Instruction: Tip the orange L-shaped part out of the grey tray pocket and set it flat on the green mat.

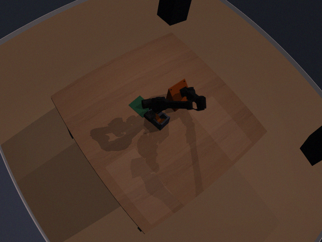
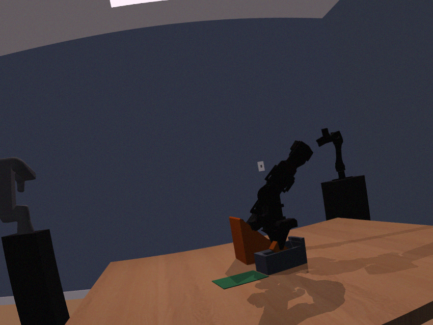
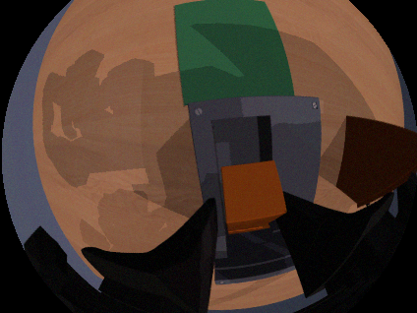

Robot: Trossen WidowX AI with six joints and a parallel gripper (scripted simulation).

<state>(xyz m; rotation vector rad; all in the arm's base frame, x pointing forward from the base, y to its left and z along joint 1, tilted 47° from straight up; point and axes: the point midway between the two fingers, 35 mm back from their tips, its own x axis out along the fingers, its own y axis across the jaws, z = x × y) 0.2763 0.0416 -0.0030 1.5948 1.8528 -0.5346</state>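
My gripper tip is 1 cm short of the green mat, 14 cm to the left of it and 8 cm above it. The rest, counted from my gripper tip: orange L-shaped part: 2 cm behind, 3 cm to the left, 3 cm below.
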